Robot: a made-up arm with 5 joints. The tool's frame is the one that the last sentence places.
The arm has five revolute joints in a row. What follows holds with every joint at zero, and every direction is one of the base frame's.
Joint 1 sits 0.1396 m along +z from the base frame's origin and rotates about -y.
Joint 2 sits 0.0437 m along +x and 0.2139 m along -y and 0.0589 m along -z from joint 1 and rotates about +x.
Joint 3 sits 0.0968 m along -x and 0.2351 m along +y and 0.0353 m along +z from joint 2 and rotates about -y.
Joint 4 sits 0.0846 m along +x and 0.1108 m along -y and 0.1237 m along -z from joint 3 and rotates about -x.
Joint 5 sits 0.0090 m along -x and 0.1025 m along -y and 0.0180 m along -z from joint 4 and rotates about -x.
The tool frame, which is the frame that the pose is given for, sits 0.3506 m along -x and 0.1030 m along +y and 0.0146 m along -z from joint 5; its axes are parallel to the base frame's.
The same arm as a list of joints. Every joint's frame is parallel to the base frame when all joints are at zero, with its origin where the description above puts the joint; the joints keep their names.
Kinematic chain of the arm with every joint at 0, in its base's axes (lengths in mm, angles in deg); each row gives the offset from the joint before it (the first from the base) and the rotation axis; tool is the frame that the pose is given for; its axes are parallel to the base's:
joint 1: xyz 0.0 0.0 139.6 axis -y
joint 2: xyz 43.7 -213.9 -58.9 axis +x
joint 3: xyz -96.8 235.1 35.3 axis -y
joint 4: xyz 84.6 -110.8 -123.7 axis -x
joint 5: xyz -9.0 -102.5 -18.0 axis -x
tool: xyz -350.6 103.0 -14.6

